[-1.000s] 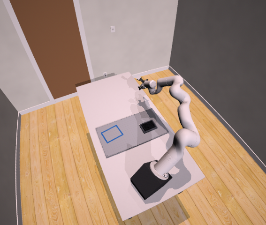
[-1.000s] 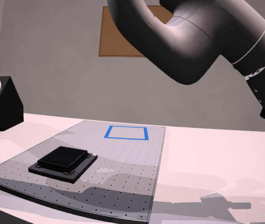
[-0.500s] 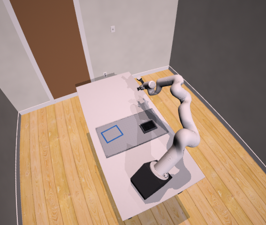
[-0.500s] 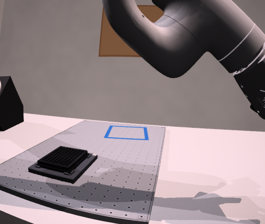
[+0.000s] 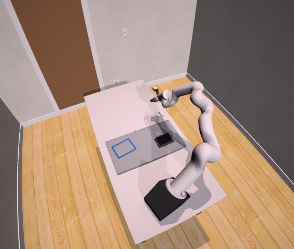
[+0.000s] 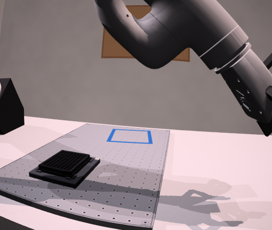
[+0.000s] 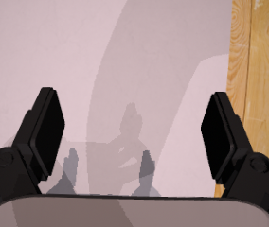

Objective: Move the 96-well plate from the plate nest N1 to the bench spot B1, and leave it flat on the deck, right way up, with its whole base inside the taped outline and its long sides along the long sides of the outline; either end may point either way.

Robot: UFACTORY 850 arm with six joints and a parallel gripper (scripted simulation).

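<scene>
My hand is 420 mm past the black 96-well plate, 130 mm above it and 100 mm to the right of it. Also, from my hand: plate nest N1: 420 mm behind, 140 mm below, 100 mm to the left.
</scene>
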